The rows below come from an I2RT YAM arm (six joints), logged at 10 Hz.
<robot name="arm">
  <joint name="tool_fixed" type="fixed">
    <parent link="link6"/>
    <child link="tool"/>
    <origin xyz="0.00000 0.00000 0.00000" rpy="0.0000 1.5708 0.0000"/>
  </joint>
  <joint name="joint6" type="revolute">
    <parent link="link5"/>
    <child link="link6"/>
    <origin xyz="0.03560 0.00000 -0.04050"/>
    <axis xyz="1 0 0"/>
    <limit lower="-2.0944" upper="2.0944"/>
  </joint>
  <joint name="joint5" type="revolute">
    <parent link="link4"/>
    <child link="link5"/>
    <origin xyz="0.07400 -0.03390 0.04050"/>
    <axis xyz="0 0 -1"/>
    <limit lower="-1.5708" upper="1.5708"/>
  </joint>
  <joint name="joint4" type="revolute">
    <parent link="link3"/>
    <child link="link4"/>
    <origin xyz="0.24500 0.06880 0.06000"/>
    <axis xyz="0 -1 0"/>
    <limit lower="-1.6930" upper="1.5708"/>
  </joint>
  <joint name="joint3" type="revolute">
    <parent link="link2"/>
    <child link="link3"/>
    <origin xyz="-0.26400 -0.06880 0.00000"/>
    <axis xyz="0 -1 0"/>
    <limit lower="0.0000" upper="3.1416"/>
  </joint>
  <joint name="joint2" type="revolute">
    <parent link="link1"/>
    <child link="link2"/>
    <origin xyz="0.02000 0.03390 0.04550"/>
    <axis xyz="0 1 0"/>
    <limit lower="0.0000" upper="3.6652"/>
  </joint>
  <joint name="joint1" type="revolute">
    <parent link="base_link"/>
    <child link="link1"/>
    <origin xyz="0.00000 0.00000 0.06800"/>
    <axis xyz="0 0 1"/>
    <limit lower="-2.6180" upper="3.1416"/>
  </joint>
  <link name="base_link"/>
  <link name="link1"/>
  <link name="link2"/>
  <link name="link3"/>
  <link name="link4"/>
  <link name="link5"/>
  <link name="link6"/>
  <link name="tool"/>
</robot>
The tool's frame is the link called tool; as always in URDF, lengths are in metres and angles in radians.
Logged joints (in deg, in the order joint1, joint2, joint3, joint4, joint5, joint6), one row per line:
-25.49, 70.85, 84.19, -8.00, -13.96, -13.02
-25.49, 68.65, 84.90, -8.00, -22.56, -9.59
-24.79, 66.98, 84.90, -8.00, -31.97, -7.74
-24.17, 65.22, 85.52, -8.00, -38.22, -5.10
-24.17, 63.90, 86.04, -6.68, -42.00, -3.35
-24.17, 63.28, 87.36, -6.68, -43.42, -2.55
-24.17, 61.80, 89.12, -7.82, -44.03, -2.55
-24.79, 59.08, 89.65, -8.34, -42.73, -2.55
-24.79, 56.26, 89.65, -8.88, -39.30, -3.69
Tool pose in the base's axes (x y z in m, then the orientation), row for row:
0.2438, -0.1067, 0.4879, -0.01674, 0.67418, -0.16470, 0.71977
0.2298, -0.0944, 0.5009, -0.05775, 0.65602, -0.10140, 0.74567
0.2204, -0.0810, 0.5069, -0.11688, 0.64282, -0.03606, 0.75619
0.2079, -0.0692, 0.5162, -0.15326, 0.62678, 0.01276, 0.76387
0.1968, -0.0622, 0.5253, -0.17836, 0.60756, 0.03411, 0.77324
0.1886, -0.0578, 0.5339, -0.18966, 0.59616, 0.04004, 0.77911
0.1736, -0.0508, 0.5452, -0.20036, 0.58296, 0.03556, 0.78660
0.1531, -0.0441, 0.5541, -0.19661, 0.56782, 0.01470, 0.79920
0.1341, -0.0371, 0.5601, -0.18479, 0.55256, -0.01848, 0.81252
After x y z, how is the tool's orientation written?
As a quaternion, x y z w.
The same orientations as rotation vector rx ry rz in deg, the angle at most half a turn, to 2 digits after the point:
-2.12, 85.39, -20.86
-7.24, 82.28, -12.72
-14.60, 80.30, -4.50
-19.09, 78.07, 1.59
-22.14, 75.41, 4.23
-23.49, 73.84, 4.96
-24.75, 72.00, 4.39
-24.17, 69.81, 1.81
-22.61, 67.60, -2.26

